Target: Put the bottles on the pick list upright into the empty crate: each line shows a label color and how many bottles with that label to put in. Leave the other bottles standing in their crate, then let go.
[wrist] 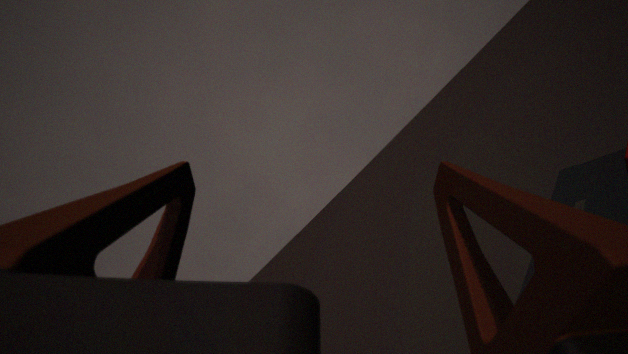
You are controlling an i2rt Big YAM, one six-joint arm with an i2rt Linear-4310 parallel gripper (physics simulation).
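Places are measured from the arm's base along level axes (x right, y ahead, z up), in metres.
Pixels of known places: gripper, between the fingertips: (314, 175).
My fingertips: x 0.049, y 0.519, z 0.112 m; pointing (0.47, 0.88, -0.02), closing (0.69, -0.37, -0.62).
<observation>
Behind a point stands the place of what it marks.
My gripper (314, 175) @[y 0.519, x 0.049, z 0.112 m] is open, with its two orange fingers wide apart and no object between them. The fingertips stand left and right of the middle of the wrist view. The bottles, the two crates and the pick list cannot be made out in this dark view, so where the gripper is relative to them cannot be told.
A pale, plain surface (250, 90) meets a darker one (380, 240) along a diagonal edge. A dark blue, angular thing (595, 175) shows partly behind the right finger at the right edge; what it is cannot be told. A dark rounded block (160, 317) @[y 0.447, x 0.015, z 0.154 m] covers the lower left.
</observation>
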